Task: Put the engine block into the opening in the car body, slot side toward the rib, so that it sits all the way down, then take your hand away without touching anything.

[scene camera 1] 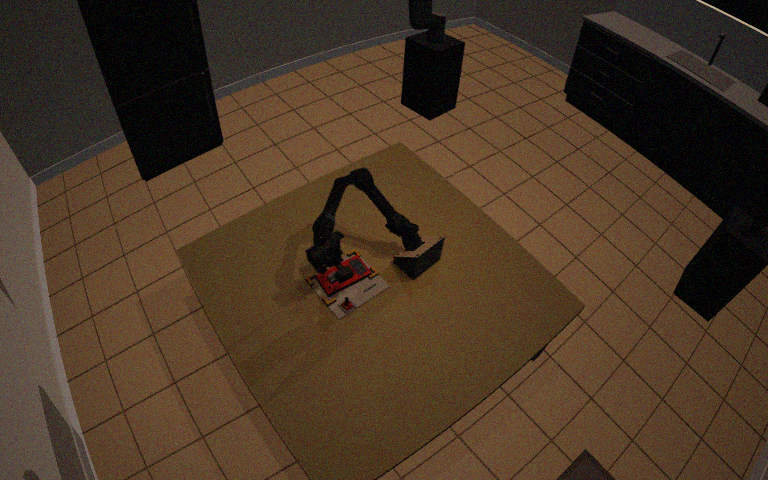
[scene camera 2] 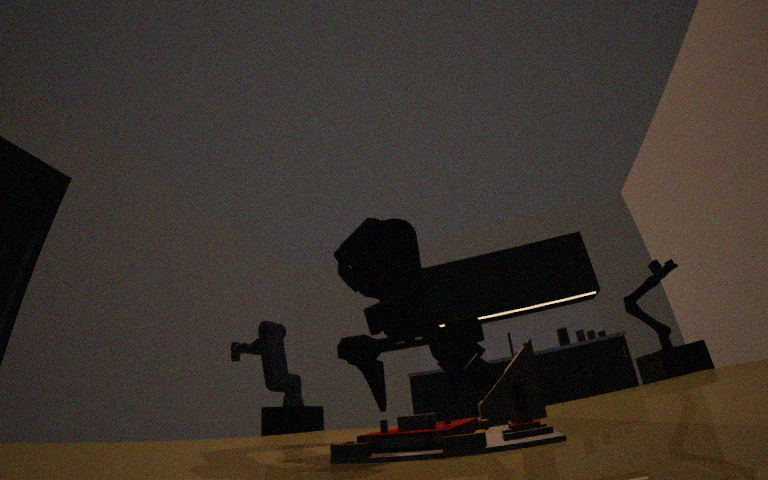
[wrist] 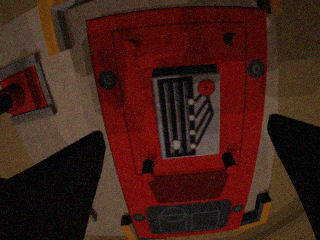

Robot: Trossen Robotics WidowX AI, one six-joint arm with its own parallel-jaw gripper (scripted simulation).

Labels:
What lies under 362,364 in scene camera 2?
My gripper.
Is my gripper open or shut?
Open.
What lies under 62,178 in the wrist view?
My gripper.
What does my gripper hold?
Nothing.

